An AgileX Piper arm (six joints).
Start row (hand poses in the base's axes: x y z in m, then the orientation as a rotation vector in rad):
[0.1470 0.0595 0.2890 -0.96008 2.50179 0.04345]
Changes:
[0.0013 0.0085 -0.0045 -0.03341 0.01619 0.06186]
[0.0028 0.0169 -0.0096 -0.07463 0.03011 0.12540]
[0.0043 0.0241 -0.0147 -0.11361 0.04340 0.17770]
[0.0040 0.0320 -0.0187 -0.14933 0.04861 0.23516]
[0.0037 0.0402 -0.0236 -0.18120 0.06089 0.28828]
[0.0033 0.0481 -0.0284 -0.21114 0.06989 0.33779]
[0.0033 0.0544 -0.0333 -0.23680 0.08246 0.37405]
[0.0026 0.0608 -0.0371 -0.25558 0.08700 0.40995]
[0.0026 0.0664 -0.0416 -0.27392 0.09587 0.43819]
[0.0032 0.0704 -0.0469 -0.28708 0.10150 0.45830]
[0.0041 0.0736 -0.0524 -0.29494 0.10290 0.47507]
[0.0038 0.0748 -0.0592 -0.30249 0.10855 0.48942]
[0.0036 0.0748 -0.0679 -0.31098 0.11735 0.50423]
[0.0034 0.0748 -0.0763 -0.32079 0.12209 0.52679]
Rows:
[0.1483 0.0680 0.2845 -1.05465 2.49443 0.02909]
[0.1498 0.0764 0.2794 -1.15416 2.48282 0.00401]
[0.1513 0.0836 0.2743 -1.23871 2.47333 -0.02251]
[0.1510 0.0915 0.2703 -1.32600 2.45027 -0.04741]
[0.1507 0.0997 0.2654 -1.40820 2.43301 -0.06558]
[0.1503 0.1076 0.2606 -1.48402 2.41261 -0.08416]
[0.1503 0.1139 0.2557 -1.54304 2.40210 -0.09994]
[0.1496 0.1203 0.2519 -1.59587 2.38271 -0.11071]
[0.1496 0.1259 0.2474 -1.64075 2.37175 -0.12144]
[0.1502 0.1299 0.2421 -1.67248 2.36289 -0.12957]
[0.1511 0.1331 0.2366 -1.69634 2.35207 -0.13379]
[0.1508 0.1343 0.2298 -1.71880 2.34658 -0.13642]
[0.1506 0.1343 0.2211 -1.74344 2.34336 -0.13868]
[0.1504 0.1343 0.2127 -1.77622 2.33031 -0.14205]

